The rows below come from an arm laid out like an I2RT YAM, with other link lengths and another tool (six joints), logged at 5 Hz.
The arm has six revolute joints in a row. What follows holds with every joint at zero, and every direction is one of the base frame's.
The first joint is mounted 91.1 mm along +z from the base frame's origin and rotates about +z.
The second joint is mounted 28 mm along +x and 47.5 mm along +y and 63.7 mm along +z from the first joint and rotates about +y.
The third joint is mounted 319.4 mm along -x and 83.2 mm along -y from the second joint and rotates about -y.
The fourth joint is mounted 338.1 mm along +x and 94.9 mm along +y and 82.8 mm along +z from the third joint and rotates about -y.
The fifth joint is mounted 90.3 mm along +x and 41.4 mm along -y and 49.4 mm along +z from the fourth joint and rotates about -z.
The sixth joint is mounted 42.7 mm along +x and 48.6 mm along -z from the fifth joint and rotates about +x.
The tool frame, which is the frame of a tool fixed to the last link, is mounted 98 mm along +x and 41 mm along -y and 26 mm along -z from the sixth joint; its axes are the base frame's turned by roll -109.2, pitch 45.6 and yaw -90 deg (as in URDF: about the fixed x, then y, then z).
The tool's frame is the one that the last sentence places.
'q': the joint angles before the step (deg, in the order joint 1, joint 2, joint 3, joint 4, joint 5, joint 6). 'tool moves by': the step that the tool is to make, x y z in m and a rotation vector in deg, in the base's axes. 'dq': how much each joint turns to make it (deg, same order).
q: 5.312 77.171 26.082 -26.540 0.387 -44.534
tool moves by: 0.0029 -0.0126 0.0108 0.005 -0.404 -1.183
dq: -2.671 -1.553 0.968 -2.112 -0.301 -1.457
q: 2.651 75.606 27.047 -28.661 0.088 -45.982
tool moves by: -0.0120 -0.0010 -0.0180 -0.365 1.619 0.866
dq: -0.087 1.330 -2.423 2.121 0.087 -0.993
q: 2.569 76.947 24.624 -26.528 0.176 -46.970
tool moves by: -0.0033 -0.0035 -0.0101 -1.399 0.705 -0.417
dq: 0.036 1.951 -0.797 1.978 1.426 0.190
